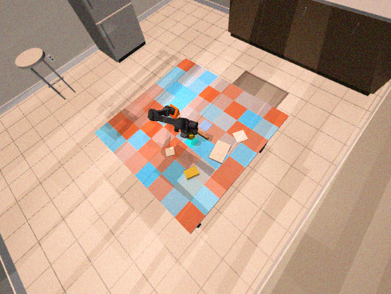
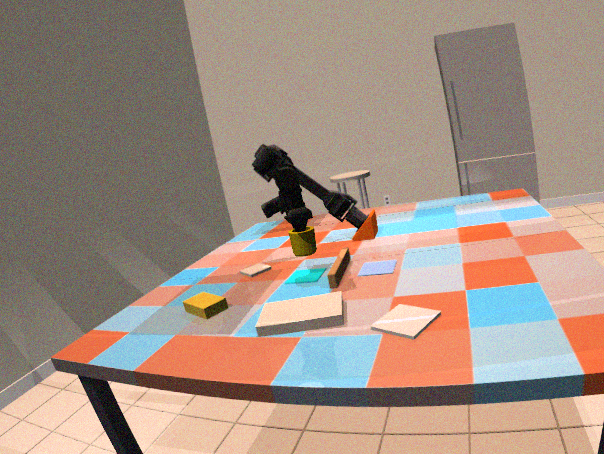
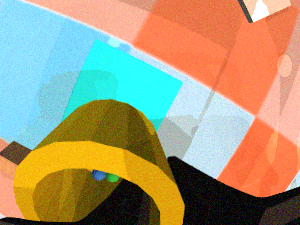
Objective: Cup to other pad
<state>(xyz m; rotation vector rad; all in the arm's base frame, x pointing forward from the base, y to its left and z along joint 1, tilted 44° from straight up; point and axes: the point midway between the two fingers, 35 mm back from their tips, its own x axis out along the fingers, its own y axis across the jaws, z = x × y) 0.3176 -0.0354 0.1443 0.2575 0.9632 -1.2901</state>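
Right now the teal pad is 30 mm ahead of my gripper tip and 110 mm below it. Also, from my gripper tip: green marble 20 mm ahead, 30 mm to the left, 20 mm below; then red marble 10 mm ahead, 20 mm to the left, 20 mm below; then yellow cup 20 mm ahead, 10 mm to the left.
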